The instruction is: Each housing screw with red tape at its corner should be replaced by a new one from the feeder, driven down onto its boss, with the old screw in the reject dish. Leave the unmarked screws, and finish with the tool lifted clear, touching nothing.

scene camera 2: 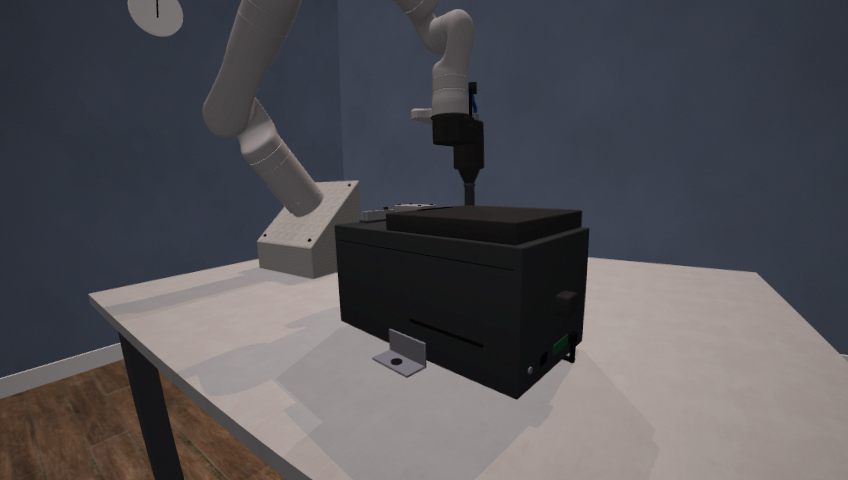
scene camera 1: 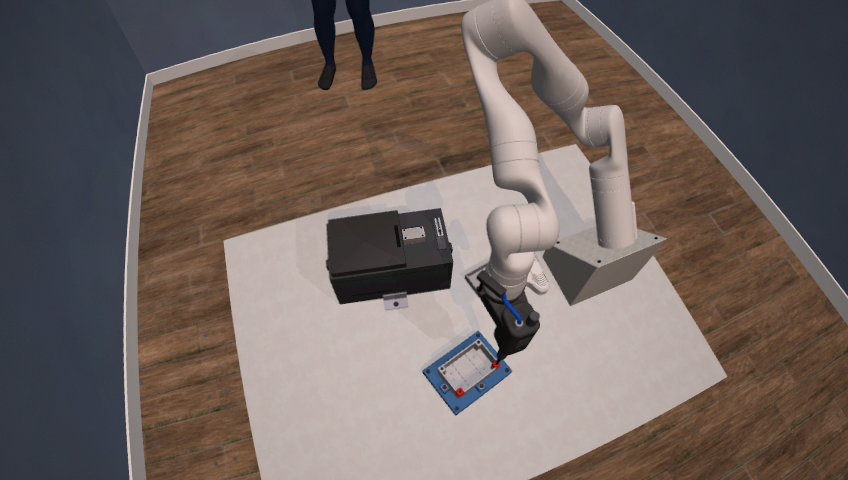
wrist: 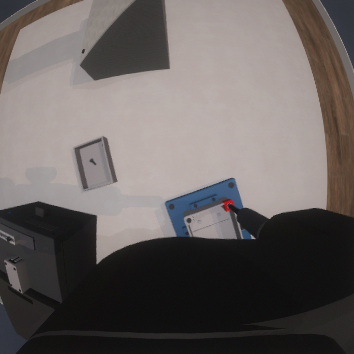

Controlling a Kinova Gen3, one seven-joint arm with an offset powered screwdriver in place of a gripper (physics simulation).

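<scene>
My gripper, the black screwdriver, points down with its tip at the red-taped right corner of the pale housing. The tip hides that boss; I cannot tell whether the bit holds a screw. In scene camera 2, the feeder hides the tip. A second red-taped corner is at the housing's front. An unmarked corner screw sits at the back. The grey reject dish holds an old dark screw. The black feeder stands left of the arm.
The housing sits on a blue fixture plate with small side clamps. The arm's wedge-shaped base is at the right rear in scene camera 1. A grey bracket projects from the feeder's side at table level.
</scene>
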